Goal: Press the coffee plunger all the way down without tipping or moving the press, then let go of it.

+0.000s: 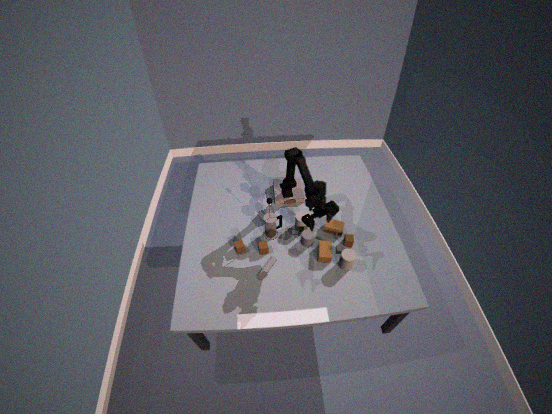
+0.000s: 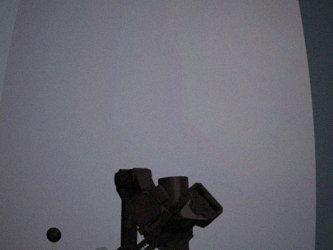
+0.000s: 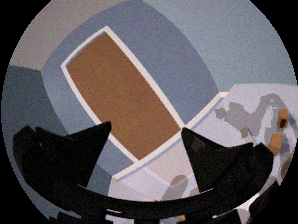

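My gripper tip is 26 cm past the coffee press, 18 cm above it and 17 cm to the left of it. From my gripper tip the other things lie so: flat grey bar (32 cm below, 25 cm to the right, 2 cm behind).
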